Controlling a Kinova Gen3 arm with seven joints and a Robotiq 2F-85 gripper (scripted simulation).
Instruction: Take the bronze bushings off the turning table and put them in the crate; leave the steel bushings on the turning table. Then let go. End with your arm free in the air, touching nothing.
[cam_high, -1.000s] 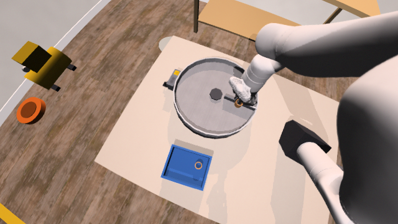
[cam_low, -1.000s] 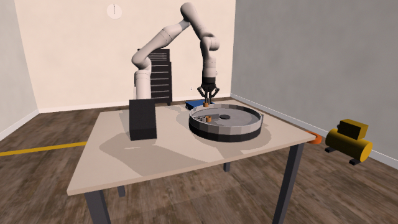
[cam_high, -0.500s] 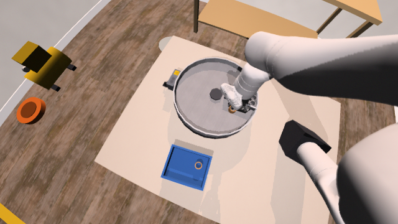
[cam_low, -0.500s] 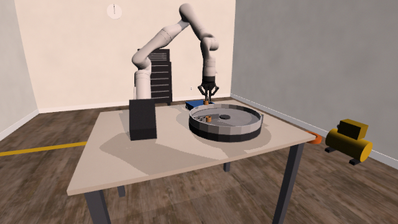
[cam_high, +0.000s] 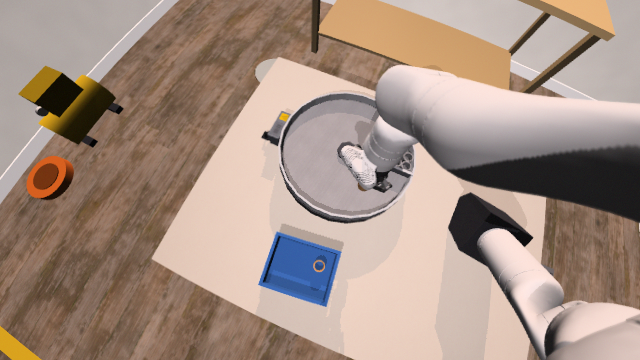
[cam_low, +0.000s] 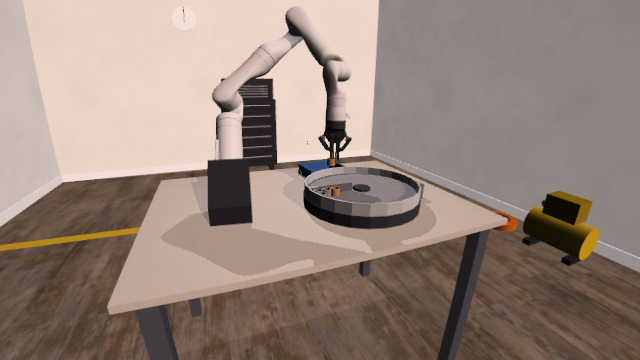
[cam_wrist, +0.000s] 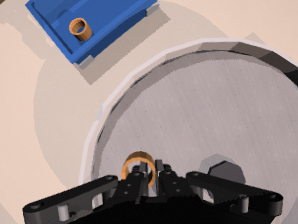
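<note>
The blue crate is 27 cm to the left of my hand, 13 cm below it and 2 cm ahead of it. Round my hand: grey turning table 10 cm below, 9 cm to the right, 8 cm ahead.
</note>
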